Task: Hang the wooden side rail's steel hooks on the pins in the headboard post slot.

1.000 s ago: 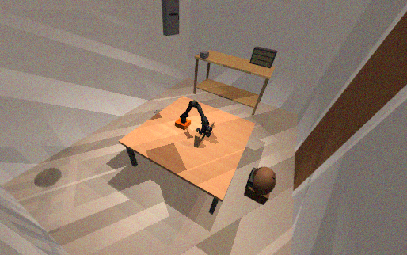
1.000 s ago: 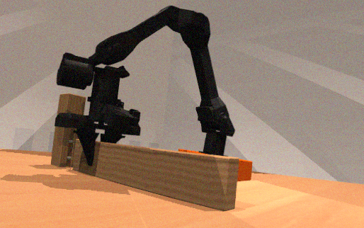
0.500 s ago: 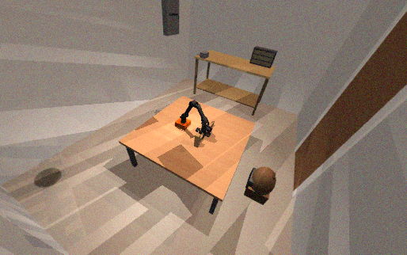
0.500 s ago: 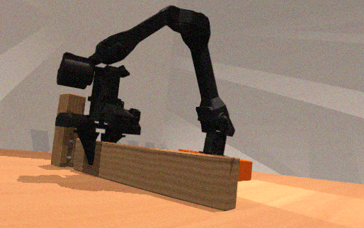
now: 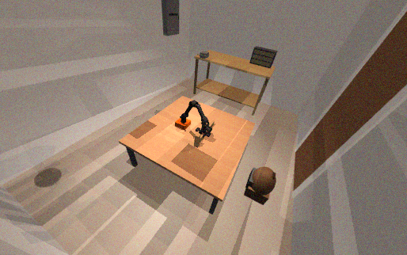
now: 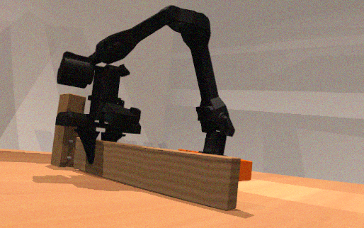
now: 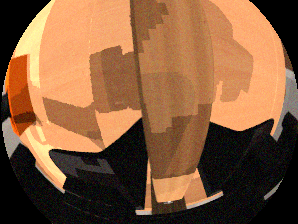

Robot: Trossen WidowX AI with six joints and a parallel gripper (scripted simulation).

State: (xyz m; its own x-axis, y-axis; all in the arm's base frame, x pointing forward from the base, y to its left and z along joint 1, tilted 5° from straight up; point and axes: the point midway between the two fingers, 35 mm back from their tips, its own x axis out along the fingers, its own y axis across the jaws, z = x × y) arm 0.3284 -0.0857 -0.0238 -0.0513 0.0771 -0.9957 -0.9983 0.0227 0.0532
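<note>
Now: the headboard post 140 mm to the right of my gripper tip and 60 mm above it.
</note>
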